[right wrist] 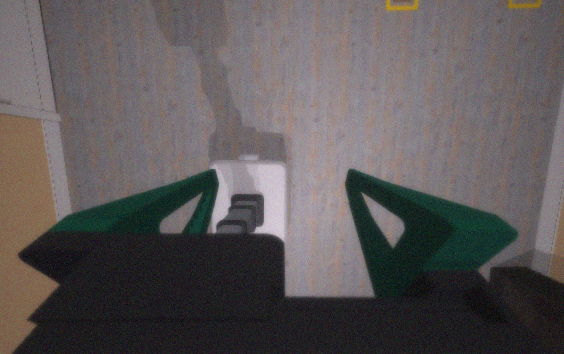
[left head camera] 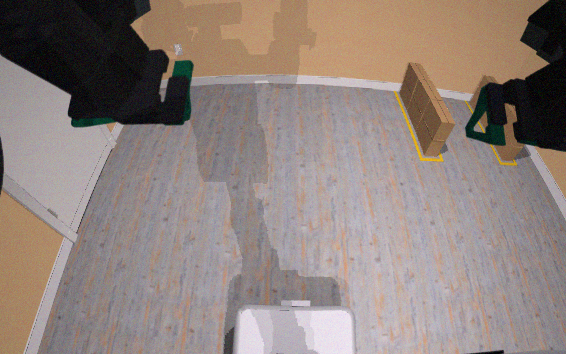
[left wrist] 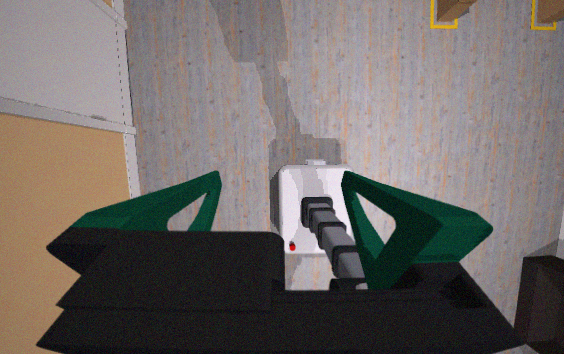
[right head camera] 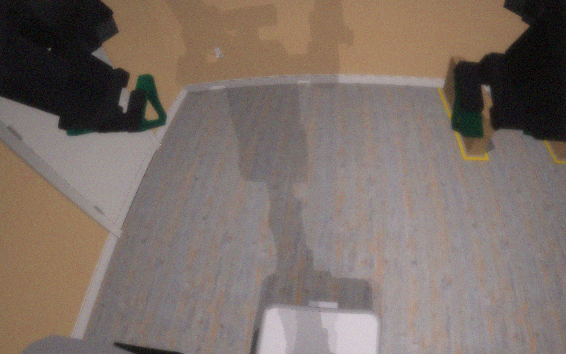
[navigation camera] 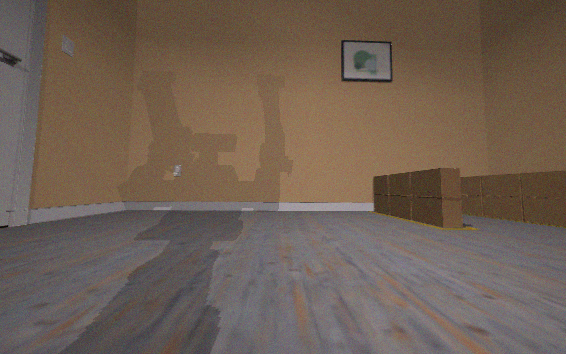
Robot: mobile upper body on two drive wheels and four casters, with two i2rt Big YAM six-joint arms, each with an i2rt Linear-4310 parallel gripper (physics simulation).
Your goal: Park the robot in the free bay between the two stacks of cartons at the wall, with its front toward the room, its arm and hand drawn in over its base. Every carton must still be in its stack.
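Places are measured from the left arm's base along level axes (x ahead, y left, z up), in centimetres.
Pixels of known places: left gripper, fingertip midpoint: (left head camera: 154,115) (left wrist: 281,177) (right head camera: 139,122); right gripper, fingertip midpoint: (right wrist: 281,176) (left head camera: 493,135) (right head camera: 489,126).
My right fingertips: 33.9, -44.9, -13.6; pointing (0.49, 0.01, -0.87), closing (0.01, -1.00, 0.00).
Behind a point stands the place of what it marks, as x, y, z.
The nearer brown carton stack (left head camera: 425,110) (right head camera: 477,146) {143.1, -126.3, -131.9} (left wrist: 452,7) {143.4, -122.3, -128.3} (navigation camera: 425,197) {155.4, -121.8, -123.5} stands upright at the far wall, right of the picture's middle. The other stack (left head camera: 510,151) {143.9, -207.1, -128.8} (left wrist: 552,12) {145.8, -206.1, -132.6} (navigation camera: 520,197) stands farther right, parts of it hidden. A strip of floor lies between them. The visible cartons sit in their stacks. The robot's white base (left head camera: 325,330) {20.8, -35.0, -115.0} (right head camera: 350,330) {22.5, -35.2, -115.0} (left wrist: 295,200) {8.2, -7.9, -115.0} (right wrist: 272,185) {16.4, -38.6, -115.0} is well short of both; the navigation view faces their wall. My left gripper (left wrist: 281,177) {34.7, 0.0, -13.4} and right gripper (right wrist: 282,171) {33.9, -44.9, -13.6} are open and empty, high above the floor at the head views' sides.
Yellow floor lines (left head camera: 410,127) {173.5, -118.4, -140.7} (right wrist: 402,8) {139.1, -128.4, -140.9} edge the stacks. A white door (left head camera: 40,120) {103.4, 124.9, -71.6} (left wrist: 55,55) {95.6, 124.8, -93.3} stands at the left. A framed picture (navigation camera: 366,61) {222.8, -117.3, 20.3} hangs on the far wall. A dark object (left wrist: 540,300) {-90.0, -226.0, -131.0} shows at lower right in the left wrist view.
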